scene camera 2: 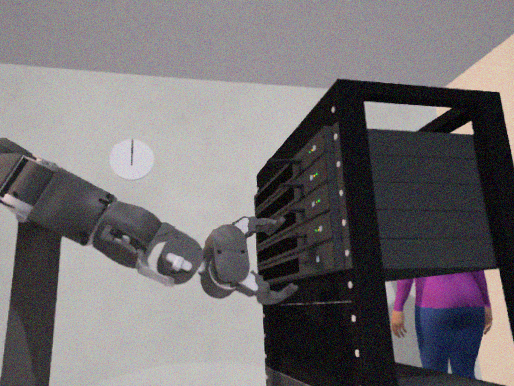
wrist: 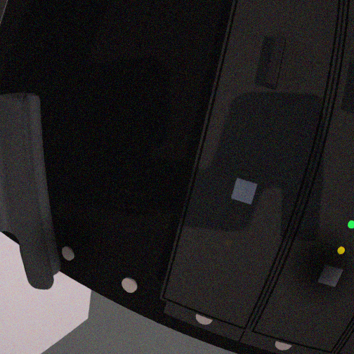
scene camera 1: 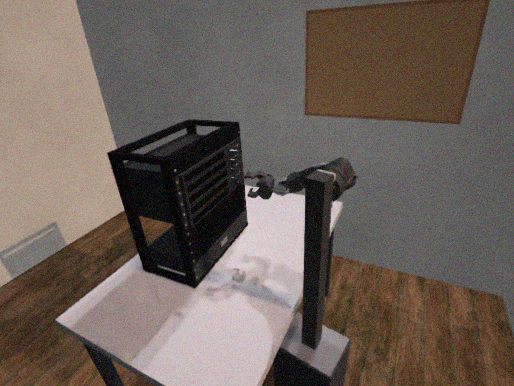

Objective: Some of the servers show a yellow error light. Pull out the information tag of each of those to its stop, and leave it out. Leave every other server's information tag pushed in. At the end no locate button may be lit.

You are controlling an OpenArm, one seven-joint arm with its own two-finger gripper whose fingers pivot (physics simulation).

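The lowest server (wrist: pixel 225 260) (scene camera 2: pixel 325 257) has a pale grey-blue locate button (wrist: pixel 244 191) (scene camera 2: pixel 317 259) without a bright glow; no yellow light shows on it. Its dark information tag (wrist: pixel 270 61) looks pushed in. The server above (wrist: pixel 300 305) (scene camera 2: pixel 326 231) shows a yellow light (wrist: pixel 341 250), a green light (wrist: pixel 351 224) and a grey, unlit button (wrist: pixel 330 275). Dark tag-like bars stick out from the upper servers in scene camera 2. My gripper (scene camera 2: pixel 289 255) (scene camera 1: pixel 250 184) is open and empty, fingers apart in front of the lowest servers. In the wrist view, one finger shows at the left.
The black rack (scene camera 1: pixel 181 250) (scene camera 2: pixel 367 200) stands on the white table (scene camera 1: pixel 210 345). The upper servers' lights are small; their colours are hard to tell. The rack's front post with pale round holes runs beside the server fronts. A person (scene camera 2: pixel 450 300) stands behind the rack.
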